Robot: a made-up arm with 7 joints.
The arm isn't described. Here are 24 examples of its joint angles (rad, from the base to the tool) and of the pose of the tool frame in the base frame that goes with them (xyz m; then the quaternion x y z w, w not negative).
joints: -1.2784 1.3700 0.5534 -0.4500 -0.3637 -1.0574 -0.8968
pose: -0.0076 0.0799 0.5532 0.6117 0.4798 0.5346 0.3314
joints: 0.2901 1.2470 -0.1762 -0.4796 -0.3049 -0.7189 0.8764
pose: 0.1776 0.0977 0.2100 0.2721 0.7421 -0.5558 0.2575
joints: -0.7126 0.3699 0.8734 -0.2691 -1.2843 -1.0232 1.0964
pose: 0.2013 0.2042 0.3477 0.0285 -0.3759 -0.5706 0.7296
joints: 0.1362 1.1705 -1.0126 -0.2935 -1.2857 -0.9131 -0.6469
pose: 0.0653 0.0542 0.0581 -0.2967 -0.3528 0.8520 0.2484
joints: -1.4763 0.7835 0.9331 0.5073 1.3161 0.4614 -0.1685
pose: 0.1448 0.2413 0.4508 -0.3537 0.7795 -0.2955 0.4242
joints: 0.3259 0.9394 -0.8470 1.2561 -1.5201 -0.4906 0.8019
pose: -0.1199 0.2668 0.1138 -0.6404 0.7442 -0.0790 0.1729
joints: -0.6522 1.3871 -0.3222 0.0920 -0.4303 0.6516 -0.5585
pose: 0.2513 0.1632 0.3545 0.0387 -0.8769 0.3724 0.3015
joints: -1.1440 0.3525 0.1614 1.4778 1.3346 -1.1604 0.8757
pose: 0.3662 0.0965 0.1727 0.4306 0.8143 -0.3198 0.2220
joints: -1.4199 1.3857 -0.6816 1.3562 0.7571 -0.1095 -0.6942
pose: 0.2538 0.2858 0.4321 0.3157 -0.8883 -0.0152 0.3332
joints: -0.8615 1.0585 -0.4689 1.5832 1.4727 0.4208 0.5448
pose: 0.2327 0.2531 0.2241 0.1891 -0.7474 -0.5966 0.2228
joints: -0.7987 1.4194 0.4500 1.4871 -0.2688 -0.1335 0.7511
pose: 0.0904 0.3553 0.3356 -0.5044 0.5760 -0.1933 0.6136
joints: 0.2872 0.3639 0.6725 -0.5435 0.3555 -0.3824 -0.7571
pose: 0.1162 0.1901 0.3138 -0.2272 -0.9443 0.2050 0.1206
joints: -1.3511 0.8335 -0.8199 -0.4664 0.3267 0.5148 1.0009
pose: 0.1718 -0.0587 0.3784 0.3962 0.6553 -0.1749 0.6189
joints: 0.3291 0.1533 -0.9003 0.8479 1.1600 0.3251 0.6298
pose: -0.0236 -0.0605 0.0327 -0.2628 -0.8650 0.0119 0.4272
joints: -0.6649 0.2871 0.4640 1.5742 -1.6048 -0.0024 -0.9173
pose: 0.1538 0.0883 -0.0112 -0.0882 0.0246 -0.9446 0.3151
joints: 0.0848 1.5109 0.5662 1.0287 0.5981 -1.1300 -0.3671
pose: 0.1639 0.3516 0.4083 -0.1106 -0.9320 -0.0756 0.3368
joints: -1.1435 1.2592 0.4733 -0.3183 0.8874 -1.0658 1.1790
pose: 0.0765 0.0813 0.5364 0.6195 0.1733 0.3270 0.6923
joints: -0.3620 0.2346 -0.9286 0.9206 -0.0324 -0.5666 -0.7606
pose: 0.1839 -0.0300 -0.0054 -0.4259 -0.4862 0.4420 0.6219
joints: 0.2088 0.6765 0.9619 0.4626 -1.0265 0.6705 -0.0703
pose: 0.0029 0.3009 0.2117 -0.4183 0.4154 -0.7776 0.2184
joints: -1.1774 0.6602 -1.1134 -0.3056 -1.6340 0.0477 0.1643
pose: 0.2187 -0.1145 0.2302 -0.3161 -0.3879 0.7555 0.4228
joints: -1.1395 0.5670 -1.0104 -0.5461 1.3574 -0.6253 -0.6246
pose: 0.1010 -0.1491 0.3437 0.6908 0.4530 0.5564 0.0893
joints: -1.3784 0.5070 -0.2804 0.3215 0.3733 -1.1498 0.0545
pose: 0.3068 -0.0191 0.4619 0.7958 0.4745 -0.0596 0.3714
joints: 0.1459 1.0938 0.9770 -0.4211 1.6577 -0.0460 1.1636
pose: 0.1203 0.1274 0.4175 0.2412 0.4538 0.6976 0.4992
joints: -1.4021 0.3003 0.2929 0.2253 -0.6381 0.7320 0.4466
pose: 0.2799 0.0771 0.4024 0.0958 0.5251 -0.8312 0.1556
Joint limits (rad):
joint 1: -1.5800..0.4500
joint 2: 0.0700..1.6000
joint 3: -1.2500..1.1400
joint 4: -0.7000..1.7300
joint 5: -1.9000..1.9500
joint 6: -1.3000..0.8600
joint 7: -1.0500..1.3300
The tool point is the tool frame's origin. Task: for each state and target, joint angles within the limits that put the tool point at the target. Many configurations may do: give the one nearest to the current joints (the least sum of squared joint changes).
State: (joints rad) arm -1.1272 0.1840 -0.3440 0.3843 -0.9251 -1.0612 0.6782
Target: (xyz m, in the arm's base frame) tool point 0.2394 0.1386 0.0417
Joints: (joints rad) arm -0.5651 0.4434 -0.2512 1.0624 -0.9784 -1.2229 0.5906
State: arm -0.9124 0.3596 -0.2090 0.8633 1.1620 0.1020 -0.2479
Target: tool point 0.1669 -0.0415 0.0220
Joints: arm -0.2772 0.0700 -0.5760 1.0838 1.2338 0.0965 -0.2410
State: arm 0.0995 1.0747 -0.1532 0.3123 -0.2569 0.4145 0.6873
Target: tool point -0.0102 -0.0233 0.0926
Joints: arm 0.4500 0.5343 -1.0090 -0.0507 -0.2375 0.4675 0.7953
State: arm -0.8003 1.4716 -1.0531 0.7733 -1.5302 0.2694 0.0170
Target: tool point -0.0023 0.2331 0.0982
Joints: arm -0.0277 1.2888 -1.2500 0.5073 -1.6781 0.3610 0.0932
